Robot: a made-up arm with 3 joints.
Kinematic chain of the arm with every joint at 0, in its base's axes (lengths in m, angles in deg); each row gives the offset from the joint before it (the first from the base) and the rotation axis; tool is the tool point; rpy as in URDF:
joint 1: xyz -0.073 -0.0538 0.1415 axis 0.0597 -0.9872 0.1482
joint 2: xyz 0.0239 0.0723 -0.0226 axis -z
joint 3: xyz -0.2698 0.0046 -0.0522 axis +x
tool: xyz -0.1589 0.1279 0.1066 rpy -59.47 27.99 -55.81
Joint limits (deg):
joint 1: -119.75..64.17
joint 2: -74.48..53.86
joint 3: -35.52..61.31
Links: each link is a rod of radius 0.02 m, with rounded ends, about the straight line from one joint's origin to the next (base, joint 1, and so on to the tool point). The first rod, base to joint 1, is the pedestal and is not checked.
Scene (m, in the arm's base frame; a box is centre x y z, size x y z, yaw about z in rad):
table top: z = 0
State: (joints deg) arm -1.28 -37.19 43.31
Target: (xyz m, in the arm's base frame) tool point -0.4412 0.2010 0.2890
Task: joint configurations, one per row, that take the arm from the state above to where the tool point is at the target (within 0.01 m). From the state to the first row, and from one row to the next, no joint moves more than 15 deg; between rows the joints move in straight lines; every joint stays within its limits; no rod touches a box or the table.
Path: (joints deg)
1: -6.16 -31.44 30.59
2: -11.04 -25.70 17.86
3: -15.91 -19.95 5.14
4: -20.79 -14.21 -7.58
5: -25.67 -8.46 -20.31
6: -30.55 -2.72 -33.03

